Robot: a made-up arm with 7 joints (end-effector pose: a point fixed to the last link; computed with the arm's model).
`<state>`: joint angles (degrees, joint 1 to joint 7).
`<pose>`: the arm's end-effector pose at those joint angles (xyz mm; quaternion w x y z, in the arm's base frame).
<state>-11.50 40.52 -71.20 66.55 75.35 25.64 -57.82</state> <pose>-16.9 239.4 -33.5 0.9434 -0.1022 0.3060 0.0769</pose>
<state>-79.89 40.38 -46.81 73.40 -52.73 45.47 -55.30</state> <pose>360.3 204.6 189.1 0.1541 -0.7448 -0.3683 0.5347</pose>
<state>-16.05 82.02 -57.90 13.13 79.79 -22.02 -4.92</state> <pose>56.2 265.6 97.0 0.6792 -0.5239 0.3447 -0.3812</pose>
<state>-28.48 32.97 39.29 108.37 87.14 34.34 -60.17</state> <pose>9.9 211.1 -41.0 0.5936 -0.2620 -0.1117 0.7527</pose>
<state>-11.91 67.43 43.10 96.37 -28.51 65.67 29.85</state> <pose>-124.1 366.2 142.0 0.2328 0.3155 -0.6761 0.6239</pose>
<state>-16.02 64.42 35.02 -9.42 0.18 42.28 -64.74</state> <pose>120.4 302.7 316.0 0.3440 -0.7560 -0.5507 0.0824</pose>
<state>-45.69 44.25 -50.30 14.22 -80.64 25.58 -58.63</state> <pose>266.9 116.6 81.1 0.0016 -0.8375 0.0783 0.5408</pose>
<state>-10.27 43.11 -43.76 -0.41 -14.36 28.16 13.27</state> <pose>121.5 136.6 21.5 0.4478 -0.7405 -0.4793 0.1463</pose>
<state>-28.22 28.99 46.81 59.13 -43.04 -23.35 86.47</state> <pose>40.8 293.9 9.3 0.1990 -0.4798 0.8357 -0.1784</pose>
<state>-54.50 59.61 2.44 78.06 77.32 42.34 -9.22</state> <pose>207.4 363.8 198.6 0.7978 -0.0070 -0.6027 0.0162</pose>
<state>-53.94 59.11 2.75 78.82 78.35 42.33 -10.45</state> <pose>205.3 363.0 192.2 0.8059 -0.0105 -0.5912 0.0288</pose>
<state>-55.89 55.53 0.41 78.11 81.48 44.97 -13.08</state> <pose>225.7 343.6 181.9 0.8155 -0.0161 -0.5782 0.0197</pose>
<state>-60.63 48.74 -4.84 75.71 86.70 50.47 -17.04</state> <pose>269.0 299.1 174.6 0.8180 -0.0201 -0.5744 -0.0226</pose>
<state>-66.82 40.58 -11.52 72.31 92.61 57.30 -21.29</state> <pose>317.6 234.7 180.1 0.7999 -0.0202 -0.5926 -0.0921</pose>
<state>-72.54 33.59 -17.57 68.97 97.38 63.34 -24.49</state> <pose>351.5 171.2 196.9 0.7617 -0.0192 -0.6268 -0.1628</pose>
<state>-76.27 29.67 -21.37 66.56 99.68 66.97 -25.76</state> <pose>366.8 131.2 213.7 0.7245 -0.0188 -0.6563 -0.2096</pose>
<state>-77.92 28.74 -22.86 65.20 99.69 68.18 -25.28</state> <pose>371.6 118.3 224.3 0.7033 -0.0175 -0.6723 -0.2304</pose>
